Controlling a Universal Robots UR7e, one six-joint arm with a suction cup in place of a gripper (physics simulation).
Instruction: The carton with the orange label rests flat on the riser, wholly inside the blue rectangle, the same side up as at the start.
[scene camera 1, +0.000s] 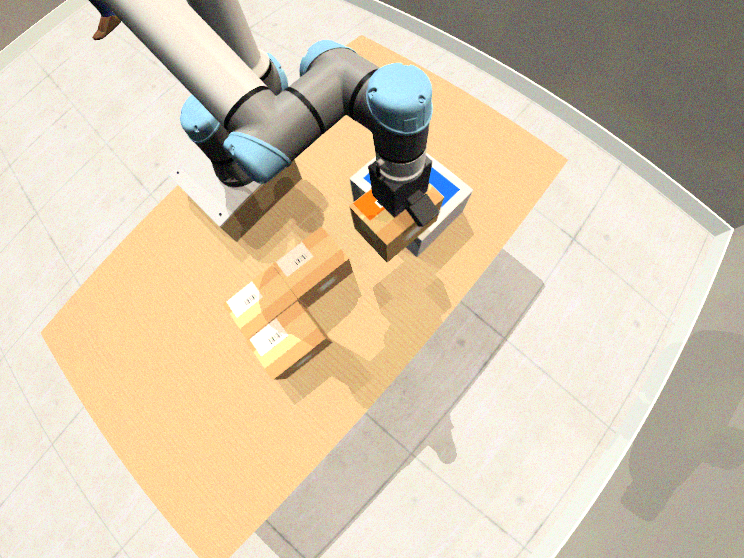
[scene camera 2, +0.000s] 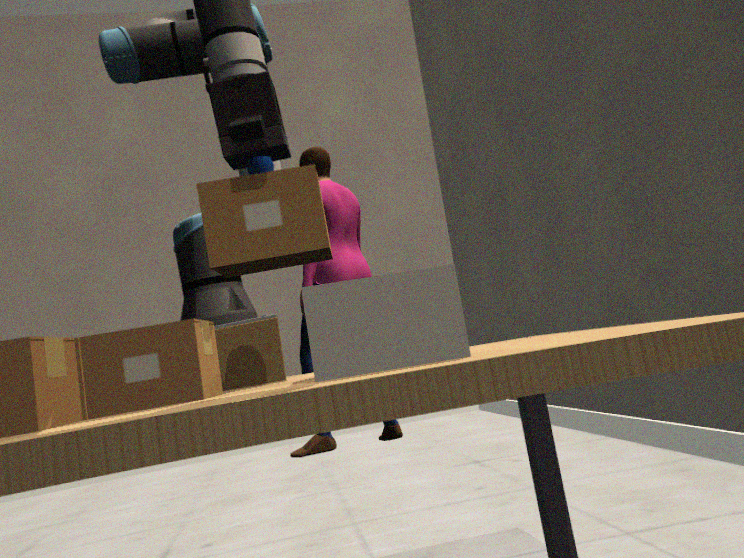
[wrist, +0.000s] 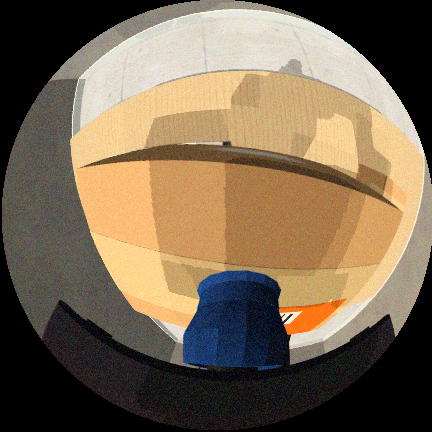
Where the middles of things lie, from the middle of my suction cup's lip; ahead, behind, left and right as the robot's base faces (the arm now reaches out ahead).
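My suction cup: 80 mm past the riser (scene camera 2: 360, 326), 120 mm to the right of it, 230 mm above it.
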